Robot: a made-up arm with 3 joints. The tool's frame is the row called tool. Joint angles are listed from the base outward. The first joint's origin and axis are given. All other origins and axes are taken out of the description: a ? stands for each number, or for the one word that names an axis. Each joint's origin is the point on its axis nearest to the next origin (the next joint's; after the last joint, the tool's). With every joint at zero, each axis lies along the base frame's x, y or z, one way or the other. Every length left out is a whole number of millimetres.
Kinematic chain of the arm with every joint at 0, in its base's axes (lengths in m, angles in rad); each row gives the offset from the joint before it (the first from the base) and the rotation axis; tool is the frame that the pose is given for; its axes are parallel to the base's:
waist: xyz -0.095 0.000 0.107 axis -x
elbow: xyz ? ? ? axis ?
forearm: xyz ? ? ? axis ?
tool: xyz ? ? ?
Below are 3 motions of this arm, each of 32 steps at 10 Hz.
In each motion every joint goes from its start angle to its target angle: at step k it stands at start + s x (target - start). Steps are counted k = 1, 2, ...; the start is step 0. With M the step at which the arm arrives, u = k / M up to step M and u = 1 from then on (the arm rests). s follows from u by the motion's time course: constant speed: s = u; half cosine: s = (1 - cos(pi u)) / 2; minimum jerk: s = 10 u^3 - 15 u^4 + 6 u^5.
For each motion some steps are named. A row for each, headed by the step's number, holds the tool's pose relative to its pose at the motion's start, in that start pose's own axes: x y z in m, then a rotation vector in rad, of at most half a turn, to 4 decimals.
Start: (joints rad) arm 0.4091 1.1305 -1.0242
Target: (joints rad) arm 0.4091 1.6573 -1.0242
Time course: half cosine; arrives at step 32
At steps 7, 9, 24, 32:
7: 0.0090 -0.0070 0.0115 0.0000 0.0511 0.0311
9: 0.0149 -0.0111 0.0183 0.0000 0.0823 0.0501
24: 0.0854 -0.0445 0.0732 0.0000 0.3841 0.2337
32: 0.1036 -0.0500 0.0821 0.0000 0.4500 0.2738

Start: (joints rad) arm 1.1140 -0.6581 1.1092
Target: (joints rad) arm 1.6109 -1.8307 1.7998
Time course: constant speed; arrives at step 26
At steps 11, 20, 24, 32:
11: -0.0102 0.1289 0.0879 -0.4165 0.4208 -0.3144
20: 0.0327 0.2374 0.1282 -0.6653 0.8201 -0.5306
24: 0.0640 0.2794 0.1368 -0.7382 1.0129 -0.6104
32: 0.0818 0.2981 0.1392 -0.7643 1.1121 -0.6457

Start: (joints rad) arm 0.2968 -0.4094 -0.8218
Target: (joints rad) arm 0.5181 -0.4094 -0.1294
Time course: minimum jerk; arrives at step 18
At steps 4, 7, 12, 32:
4: -0.0011 0.0037 -0.0030 -0.0684 -0.0047 0.0048
7: -0.0045 0.0140 -0.0130 -0.2672 -0.0198 0.0174
12: -0.0120 0.0323 -0.0418 -0.7073 -0.0606 0.0370
32: -0.0150 0.0376 -0.0563 -0.8949 -0.0809 0.0416

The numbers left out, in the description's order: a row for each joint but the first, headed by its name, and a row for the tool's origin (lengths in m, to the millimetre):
elbow: xyz 0.000 0.092 0.130, axis +z
forearm: xyz -0.230 -0.103 0.000, axis -x
tool: xyz 0.000 0.005 0.051

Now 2 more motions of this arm.
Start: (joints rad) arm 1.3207 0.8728 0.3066
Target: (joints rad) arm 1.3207 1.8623 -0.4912
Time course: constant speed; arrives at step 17
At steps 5, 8, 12, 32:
5: 0.0367 -0.0711 -0.0190 0.2330 -0.0549 0.2865
8: 0.0701 -0.1072 -0.0296 0.3686 -0.0555 0.4650
12: 0.1253 -0.1442 -0.0420 0.5398 -0.0177 0.7073
32: 0.2062 -0.1686 -0.0531 0.7303 0.0935 1.0101

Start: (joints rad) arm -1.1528 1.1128 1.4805
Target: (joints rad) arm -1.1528 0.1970 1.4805
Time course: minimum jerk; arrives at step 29
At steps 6, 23, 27, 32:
6: -0.0026 0.0012 0.0134 0.0000 0.0578 -0.0052
23: 0.0404 0.0173 0.1911 0.0000 0.8543 -0.0773
27: 0.0484 0.0182 0.2013 0.0000 0.9094 -0.0823
32: 0.0488 0.0183 0.2018 0.0000 0.9121 -0.0826

